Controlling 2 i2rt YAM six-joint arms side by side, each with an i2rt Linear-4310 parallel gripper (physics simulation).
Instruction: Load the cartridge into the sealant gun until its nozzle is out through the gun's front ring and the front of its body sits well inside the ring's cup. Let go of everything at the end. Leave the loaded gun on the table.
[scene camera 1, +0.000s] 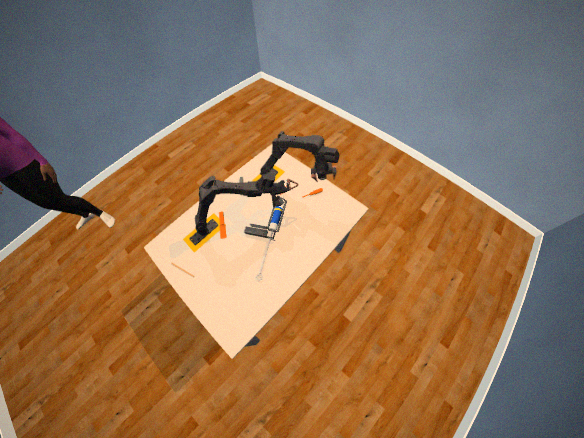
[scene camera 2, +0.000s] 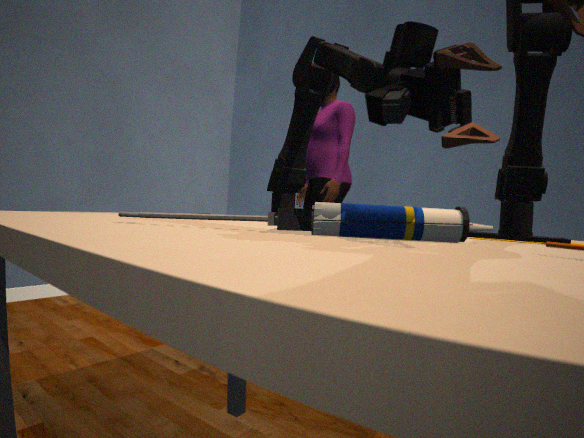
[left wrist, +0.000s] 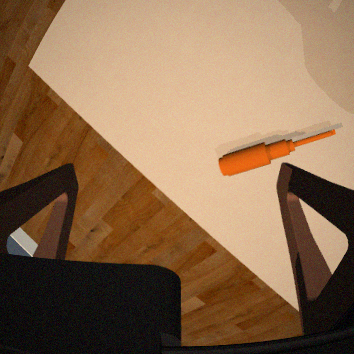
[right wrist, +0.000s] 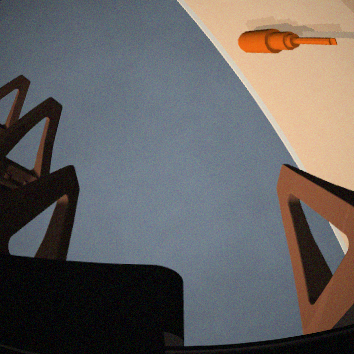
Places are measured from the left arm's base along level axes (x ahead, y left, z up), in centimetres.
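Pixels of known places: left gripper, fingertip midpoint: (scene camera 1: 325, 180) (left wrist: 176, 174) (right wrist: 38, 87); right gripper, fingertip midpoint: (scene camera 1: 294, 186) (scene camera 2: 498, 106) (right wrist: 177, 175); left arm's base at its link origin: (scene camera 2: 514, 240); right arm's base at its link origin: (scene camera 1: 204, 232).
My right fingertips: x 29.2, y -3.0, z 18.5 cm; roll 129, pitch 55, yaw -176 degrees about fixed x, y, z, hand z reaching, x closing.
Note:
For each thing: its top centre in the pictures, then the offset to it from my right fingertips. "pt": a spot on its surface instead. Level surfaces: height alone.
- table at its surface level: dz -18.5 cm
- yellow cartridge at its top centre: (scene camera 2: 406, 206) (scene camera 1: 277, 209) dx -3.4, dy -12.8, dz -13.5 cm
- black front ring at a spot on its surface: (scene camera 2: 465, 224) pt dx -3.4, dy -4.1, dz -15.6 cm
- pale nozzle at its top centre: (scene camera 2: 470, 222) dx -8.0, dy -3.8, dz -15.3 cm
- orange screwdriver at its top centre: (right wrist: 273, 45) (left wrist: 278, 153) (scene camera 1: 312, 192) dx +4.6, dy +12.5, dz -15.8 cm
- orange bar at its top centre: (scene camera 1: 222, 224) dx -25.4, dy -42.4, dz -16.9 cm
- thin stick at its top centre: (scene camera 1: 182, 269) dx -22.4, dy -78.9, dz -17.7 cm
The sealant gun (scene camera 1: 257, 231) (scene camera 2: 287, 215) lies on the table (scene camera 1: 232, 320) (scene camera 2: 310, 280), its rod (scene camera 1: 264, 260) (scene camera 2: 200, 216) drawn far out at the back. The blue, white and yellow cartridge (scene camera 1: 275, 216) (scene camera 2: 375, 220) lies along the gun's frame. In scene camera 2 its white front meets the black front ring (scene camera 2: 465, 224), and the pale nozzle (scene camera 2: 481, 227) sticks out beyond the ring; how deep the body sits in the cup is hard to tell. My right gripper (scene camera 1: 291, 185) (scene camera 2: 499, 102) (right wrist: 177, 175) is open, empty, above the table. My left gripper (scene camera 1: 324, 175) (left wrist: 176, 174) is open, empty, raised near the table's edge.
An orange screwdriver (scene camera 1: 316, 192) (left wrist: 245, 159) (right wrist: 260, 41) lies below my left gripper. An orange bar (scene camera 1: 222, 225) lies beside the right arm's yellow-edged base. A thin stick (scene camera 1: 183, 270) lies near the table's left edge. A person (scene camera 1: 25, 155) (scene camera 2: 334, 135) stands beyond the table.

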